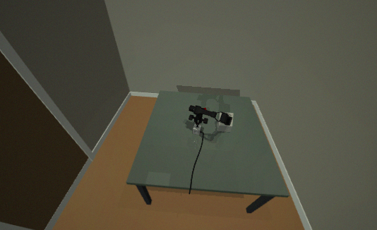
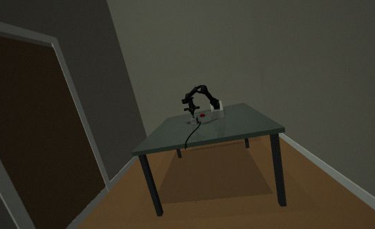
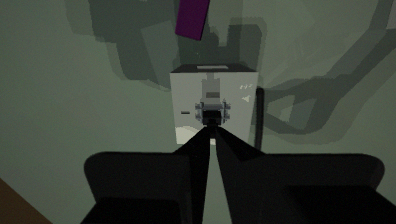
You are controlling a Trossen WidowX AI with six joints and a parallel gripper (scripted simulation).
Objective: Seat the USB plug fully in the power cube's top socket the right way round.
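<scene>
My gripper tip is now 20 mm above the dark USB plug. The rest, counted from my gripper tip: purple block 10 mm ahead, 100 mm to the right, 100 mm below; red object 50 mm behind, 350 mm to the right, 90 mm below.
</scene>
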